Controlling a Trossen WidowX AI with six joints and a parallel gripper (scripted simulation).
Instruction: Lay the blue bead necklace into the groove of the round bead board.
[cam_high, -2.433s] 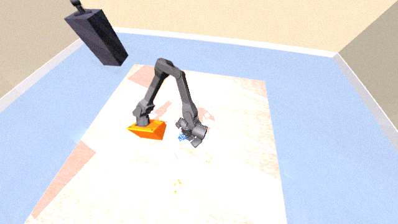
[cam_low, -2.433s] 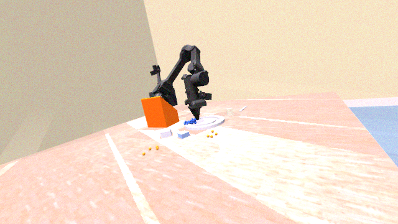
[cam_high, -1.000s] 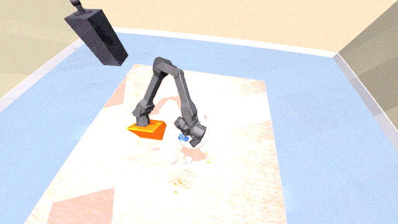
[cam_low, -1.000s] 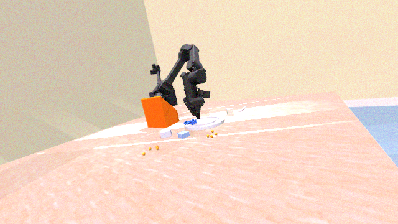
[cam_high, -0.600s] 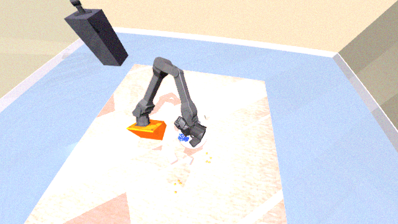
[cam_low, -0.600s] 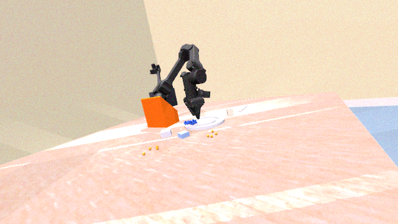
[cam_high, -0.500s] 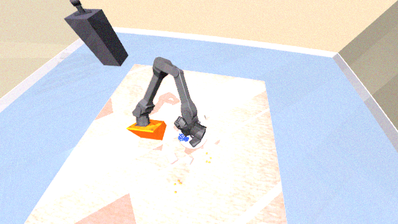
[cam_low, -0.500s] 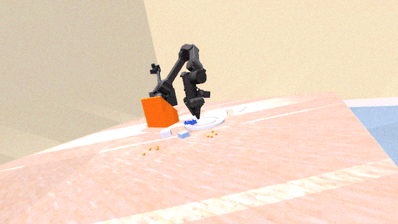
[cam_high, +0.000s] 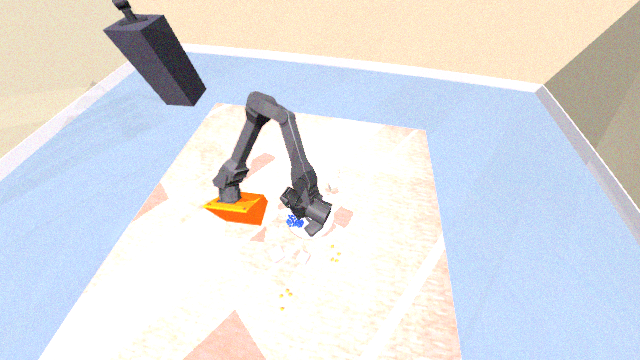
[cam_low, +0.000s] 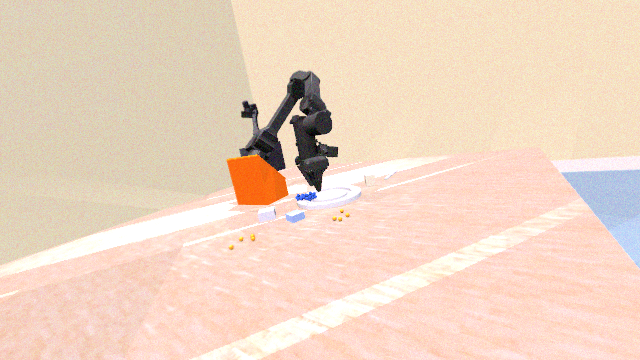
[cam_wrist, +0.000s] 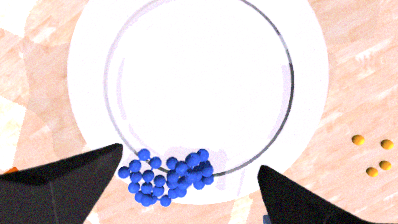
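Right now the round white bead board is 2 cm ahead of my gripper tip, 3 cm to the left of it and 3 cm below it. The rest, counted from my gripper tip: white block 8 cm behind, 14 cm to the right, 3 cm below; then light blue cube 2 cm ahead, 14 cm to the right, 3 cm below; then beige cube 11 cm ahead, 17 cm to the left, 2 cm below.
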